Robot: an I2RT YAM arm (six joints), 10 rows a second.
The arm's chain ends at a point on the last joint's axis. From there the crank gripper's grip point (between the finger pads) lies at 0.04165 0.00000 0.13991 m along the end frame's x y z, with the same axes.
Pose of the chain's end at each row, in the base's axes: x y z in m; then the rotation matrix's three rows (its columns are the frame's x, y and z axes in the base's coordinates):
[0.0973 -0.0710 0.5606], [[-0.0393 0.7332 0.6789], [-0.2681 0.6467 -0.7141], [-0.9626 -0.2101 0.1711]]
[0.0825 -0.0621 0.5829], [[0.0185 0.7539 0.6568], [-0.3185 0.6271 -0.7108], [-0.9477 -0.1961 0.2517]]
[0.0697 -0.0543 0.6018], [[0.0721 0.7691 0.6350], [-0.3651 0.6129 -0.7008], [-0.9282 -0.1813 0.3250]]
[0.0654 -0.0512 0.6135], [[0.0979 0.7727 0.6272], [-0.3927 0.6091 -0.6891], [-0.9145 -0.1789 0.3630]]
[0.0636 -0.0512 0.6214], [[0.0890 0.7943 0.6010], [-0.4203 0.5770 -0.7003], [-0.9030 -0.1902 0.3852]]
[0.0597 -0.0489 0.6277], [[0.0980 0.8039 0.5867], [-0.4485 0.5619 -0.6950], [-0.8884 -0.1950 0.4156]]
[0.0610 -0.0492 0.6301], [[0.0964 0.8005 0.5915], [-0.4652 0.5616 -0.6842], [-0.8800 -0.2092 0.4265]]
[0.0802 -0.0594 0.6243], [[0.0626 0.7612 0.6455], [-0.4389 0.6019 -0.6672], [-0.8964 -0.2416 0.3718]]
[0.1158 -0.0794 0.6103], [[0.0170 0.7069 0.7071], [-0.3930 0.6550 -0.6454], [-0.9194 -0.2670 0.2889]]
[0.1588 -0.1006 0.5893], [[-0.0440 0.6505 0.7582], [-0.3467 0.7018 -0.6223], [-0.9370 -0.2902 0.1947]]
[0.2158 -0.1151 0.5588], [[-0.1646 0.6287 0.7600], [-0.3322 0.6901 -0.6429], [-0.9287 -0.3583 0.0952]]
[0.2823 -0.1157 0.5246], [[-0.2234 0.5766 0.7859], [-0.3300 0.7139 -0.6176], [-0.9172 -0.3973 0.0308]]
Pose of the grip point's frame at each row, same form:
[0.1906 -0.1821 0.5444], [[-0.0393 0.7332 0.6789], [-0.2681 0.6467 -0.7141], [-0.9626 -0.2101 0.1711]]
[0.1752 -0.1748 0.5786], [[0.0185 0.7539 0.6568], [-0.3185 0.6271 -0.7108], [-0.9477 -0.1961 0.2517]]
[0.1615 -0.1676 0.6086], [[0.0721 0.7691 0.6350], [-0.3651 0.6129 -0.7008], [-0.9282 -0.1813 0.3250]]
[0.1572 -0.1640 0.6262], [[0.0979 0.7727 0.6272], [-0.3927 0.6091 -0.6891], [-0.9145 -0.1789 0.3630]]
[0.1514 -0.1667 0.6377], [[0.0890 0.7943 0.6010], [-0.4203 0.5770 -0.7003], [-0.9030 -0.1902 0.3852]]
[0.1459 -0.1648 0.6488], [[0.0980 0.8039 0.5867], [-0.4485 0.5619 -0.6950], [-0.8884 -0.1950 0.4156]]
[0.1478 -0.1643 0.6531], [[0.0964 0.8005 0.5915], [-0.4652 0.5616 -0.6842], [-0.8800 -0.2092 0.4265]]
[0.1731 -0.1710 0.6390], [[0.0626 0.7612 0.6455], [-0.4389 0.6019 -0.6672], [-0.8964 -0.2416 0.3718]]
[0.2154 -0.1861 0.6124], [[0.0170 0.7069 0.7071], [-0.3930 0.6550 -0.6454], [-0.9194 -0.2670 0.2889]]
[0.2630 -0.2021 0.5775], [[-0.0440 0.6505 0.7582], [-0.3467 0.7018 -0.6223], [-0.9370 -0.2902 0.1947]]
[0.3153 -0.2189 0.5334], [[-0.1646 0.6287 0.7600], [-0.3322 0.6901 -0.6429], [-0.9287 -0.3583 0.0952]]
[0.3830 -0.2159 0.4907], [[-0.2234 0.5766 0.7859], [-0.3300 0.7139 -0.6176], [-0.9172 -0.3973 0.0308]]

